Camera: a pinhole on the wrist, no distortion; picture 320 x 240 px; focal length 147.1 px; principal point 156.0 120.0 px. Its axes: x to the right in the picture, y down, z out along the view. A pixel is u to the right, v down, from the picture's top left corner.
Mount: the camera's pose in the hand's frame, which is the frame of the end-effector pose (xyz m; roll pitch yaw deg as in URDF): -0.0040 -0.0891 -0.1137 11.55 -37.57 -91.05
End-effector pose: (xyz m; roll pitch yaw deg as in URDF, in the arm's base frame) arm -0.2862 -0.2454 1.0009 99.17 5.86 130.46
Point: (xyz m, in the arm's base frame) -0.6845 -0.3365 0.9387
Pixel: behind the camera
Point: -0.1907 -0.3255 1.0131
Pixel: 164.6 50.1
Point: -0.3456 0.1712 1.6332
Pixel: 36.0 220.6
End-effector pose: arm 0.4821 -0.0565 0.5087 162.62 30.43 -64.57
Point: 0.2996 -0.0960 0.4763
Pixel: 126.1 140.2
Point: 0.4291 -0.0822 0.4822
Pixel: 143.5 161.6
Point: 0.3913 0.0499 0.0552
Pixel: 283.3 193.4
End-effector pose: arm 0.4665 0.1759 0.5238 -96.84 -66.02 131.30
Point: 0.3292 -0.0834 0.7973
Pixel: outside the picture
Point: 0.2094 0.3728 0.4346
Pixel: 86.0 166.6
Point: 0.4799 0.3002 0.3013
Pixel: 35.9 36.3
